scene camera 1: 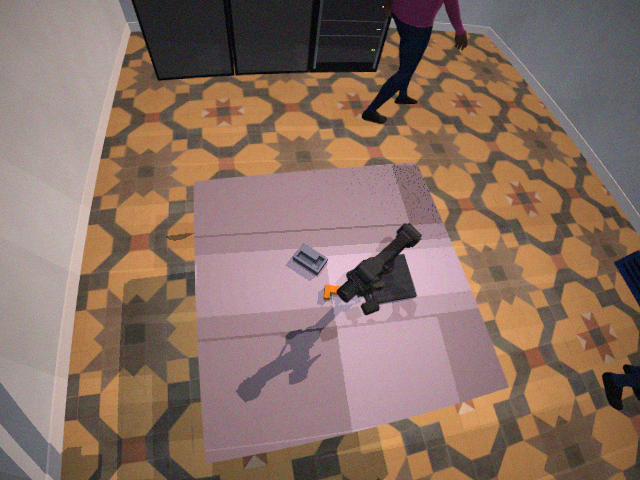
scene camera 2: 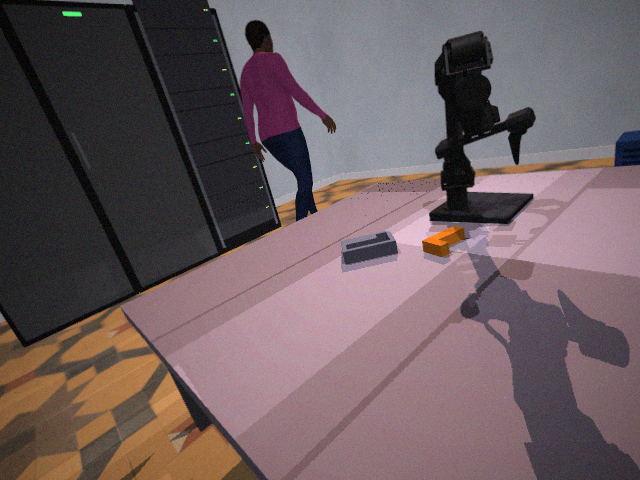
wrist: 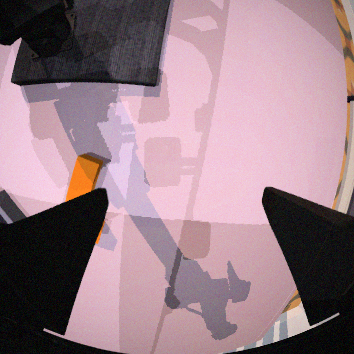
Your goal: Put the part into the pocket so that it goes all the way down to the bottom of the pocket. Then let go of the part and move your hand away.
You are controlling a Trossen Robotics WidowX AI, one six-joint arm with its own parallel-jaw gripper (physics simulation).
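Frame: origin at the arm's base, x ahead, y left, z up, level; centimetres.
Seen in the pictures: gripper, fingertip midpoint: [scene camera 1: 362, 300] [scene camera 2: 493, 170] [wrist: 186, 195]; arm's base at its link origin: [scene camera 2: 457, 206] [wrist: 52, 35].
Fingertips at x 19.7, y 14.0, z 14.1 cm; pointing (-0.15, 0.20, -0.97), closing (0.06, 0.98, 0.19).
Note:
Offsets run from my fingertips to a thing's top centre. Level surfaces: height alone.
The part is an orange L-shaped piece @[dx +4.5, dy -10.1, dz -13.5 cm] [scene camera 1: 327, 292] [scene camera 2: 436, 245] [wrist: 84, 175]. It lies flat on the table; the arm covers its right end in scene camera 1 and a finger partly covers it in the wrist view. The grey block with the pocket @[dx +9.5, dy -29.9, dz -12.9 cm] [scene camera 1: 305, 265] [scene camera 2: 370, 253] stands apart from the part, up and left of it in scene camera 1. Its pocket looks L-shaped and empty. A dark corner, likely of this block, shows at the wrist view's left edge. My gripper [wrist: 186, 195] is open and empty, high above the table, with the part toward its left finger.
The arm's black base plate [scene camera 1: 405, 281] [scene camera 2: 509, 204] [wrist: 135, 60] lies on the pink table @[dz -16.5 cm] [scene camera 1: 248, 206] [scene camera 2: 289, 320]. Arm shadows cross the table. Dark server cabinets [scene camera 1: 271, 36] [scene camera 2: 87, 129] and a walking person [scene camera 1: 408, 51] [scene camera 2: 273, 98] are beyond it.

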